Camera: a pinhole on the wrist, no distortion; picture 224 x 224 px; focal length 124.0 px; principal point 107.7 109.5 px. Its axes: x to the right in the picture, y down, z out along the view. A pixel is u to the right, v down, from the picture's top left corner.
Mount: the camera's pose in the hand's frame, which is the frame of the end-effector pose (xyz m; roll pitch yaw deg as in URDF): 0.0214 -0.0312 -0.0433 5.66 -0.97 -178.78
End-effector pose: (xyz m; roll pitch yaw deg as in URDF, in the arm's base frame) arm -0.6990 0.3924 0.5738 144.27 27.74 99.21
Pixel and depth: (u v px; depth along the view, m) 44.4 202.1 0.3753
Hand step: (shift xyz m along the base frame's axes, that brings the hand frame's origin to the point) -0.0098 -0.0097 -0.4983
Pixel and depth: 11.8 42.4 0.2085
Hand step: 0.1494 0.1598 -0.1389
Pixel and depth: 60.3 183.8 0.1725
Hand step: -0.0131 -0.0039 -0.2014
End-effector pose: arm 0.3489 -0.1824 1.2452 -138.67 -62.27 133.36
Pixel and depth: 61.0 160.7 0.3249
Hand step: -0.3398 -0.0622 0.0724
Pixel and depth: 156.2 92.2 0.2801
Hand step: -0.1867 0.0093 -0.1668
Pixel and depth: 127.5 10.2 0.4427
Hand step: -0.2715 0.3358 -0.2838
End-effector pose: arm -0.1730 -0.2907 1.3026 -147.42 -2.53 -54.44
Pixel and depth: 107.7 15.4 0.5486
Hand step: -0.0700 -0.1084 -0.6228
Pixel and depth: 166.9 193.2 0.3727
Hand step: 0.2458 0.3451 -0.1719
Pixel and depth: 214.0 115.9 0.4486
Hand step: -0.0053 0.4149 -0.3527
